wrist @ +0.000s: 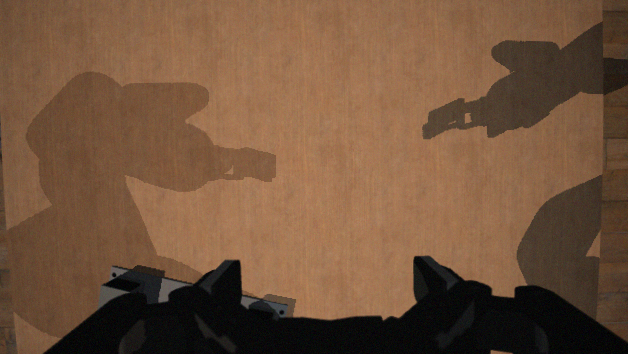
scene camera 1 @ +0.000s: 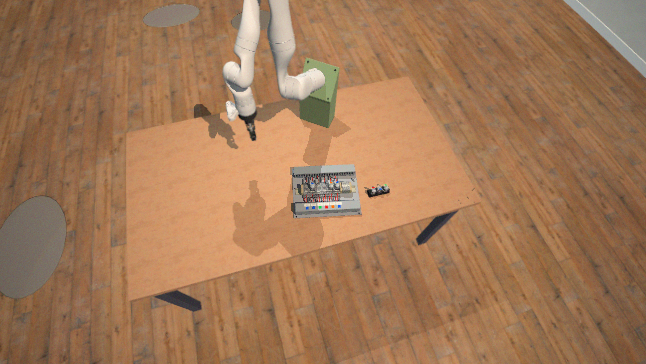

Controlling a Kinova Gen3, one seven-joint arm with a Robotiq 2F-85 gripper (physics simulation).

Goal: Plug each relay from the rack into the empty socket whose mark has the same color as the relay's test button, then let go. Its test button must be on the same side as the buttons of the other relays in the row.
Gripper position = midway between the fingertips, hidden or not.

In view: my gripper (wrist: 326, 277) and a grey socket panel (scene camera 1: 297, 182).
The grey socket panel shows as well in the wrist view (wrist: 156, 288).
